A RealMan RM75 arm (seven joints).
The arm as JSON. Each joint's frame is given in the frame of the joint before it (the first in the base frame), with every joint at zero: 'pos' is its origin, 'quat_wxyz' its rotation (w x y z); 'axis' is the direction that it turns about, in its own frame. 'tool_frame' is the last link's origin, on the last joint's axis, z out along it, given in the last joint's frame.
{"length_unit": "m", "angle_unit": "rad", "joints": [
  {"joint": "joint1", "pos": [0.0, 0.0, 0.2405], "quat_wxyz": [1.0, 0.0, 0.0, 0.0], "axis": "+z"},
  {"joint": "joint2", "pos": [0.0, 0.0, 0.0], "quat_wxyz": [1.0, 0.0, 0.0, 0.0], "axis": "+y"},
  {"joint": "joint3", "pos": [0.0, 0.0, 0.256], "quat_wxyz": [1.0, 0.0, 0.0, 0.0], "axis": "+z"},
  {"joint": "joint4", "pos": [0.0, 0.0, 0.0], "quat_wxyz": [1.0, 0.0, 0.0, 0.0], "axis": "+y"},
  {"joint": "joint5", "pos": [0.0, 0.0, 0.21], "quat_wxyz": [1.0, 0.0, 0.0, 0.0], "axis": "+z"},
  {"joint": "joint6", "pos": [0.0, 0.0, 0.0], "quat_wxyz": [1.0, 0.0, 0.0, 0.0], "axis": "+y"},
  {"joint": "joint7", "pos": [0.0, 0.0, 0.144], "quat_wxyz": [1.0, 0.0, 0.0, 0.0], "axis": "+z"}
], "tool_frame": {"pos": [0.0, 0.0, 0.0], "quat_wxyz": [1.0, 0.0, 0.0, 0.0]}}
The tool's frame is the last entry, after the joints.
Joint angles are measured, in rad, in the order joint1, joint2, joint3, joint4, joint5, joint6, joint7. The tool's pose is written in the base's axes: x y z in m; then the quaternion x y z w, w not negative. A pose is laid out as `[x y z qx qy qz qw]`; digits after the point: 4 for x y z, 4 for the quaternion.
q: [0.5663, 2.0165, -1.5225, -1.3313, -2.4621, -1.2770, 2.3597]
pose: [0.1724 0.3739 -0.0090 -0.9519 0.1826 -0.1246 0.2121]
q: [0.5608, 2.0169, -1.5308, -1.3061, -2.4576, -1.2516, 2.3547]
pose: [0.1784 0.3740 -0.0129 -0.9509 0.1875 -0.1245 0.2124]
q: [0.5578, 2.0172, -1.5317, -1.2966, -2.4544, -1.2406, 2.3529]
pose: [0.1808 0.3742 -0.0140 -0.9503 0.1905 -0.1230 0.2134]
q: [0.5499, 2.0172, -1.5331, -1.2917, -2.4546, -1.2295, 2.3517]
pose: [0.1843 0.3738 -0.0144 -0.9491 0.1938 -0.1226 0.2159]
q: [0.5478, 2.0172, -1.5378, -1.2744, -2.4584, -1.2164, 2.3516]
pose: [0.1890 0.3739 -0.0164 -0.9476 0.1979 -0.1261 0.2167]
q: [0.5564, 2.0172, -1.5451, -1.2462, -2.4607, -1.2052, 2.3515]
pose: [0.1924 0.3748 -0.0201 -0.9469 0.2006 -0.1316 0.2140]
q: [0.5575, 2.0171, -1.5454, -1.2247, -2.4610, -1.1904, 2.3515]
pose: [0.1968 0.3757 -0.0218 -0.9452 0.2063 -0.1328 0.2155]
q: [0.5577, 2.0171, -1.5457, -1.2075, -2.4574, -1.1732, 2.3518]
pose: [0.1998 0.3767 -0.0231 -0.9438 0.2112 -0.1309 0.2179]
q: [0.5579, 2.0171, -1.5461, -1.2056, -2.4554, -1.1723, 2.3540]
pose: [0.2000 0.3767 -0.0235 -0.9436 0.2129 -0.1302 0.2175]
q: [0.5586, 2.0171, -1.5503, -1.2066, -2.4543, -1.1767, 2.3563]
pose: [0.1994 0.3758 -0.0244 -0.9441 0.2127 -0.1314 0.2147]
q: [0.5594, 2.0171, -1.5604, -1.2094, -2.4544, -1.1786, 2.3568]
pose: [0.1981 0.3747 -0.0261 -0.9454 0.2086 -0.1337 0.2118]
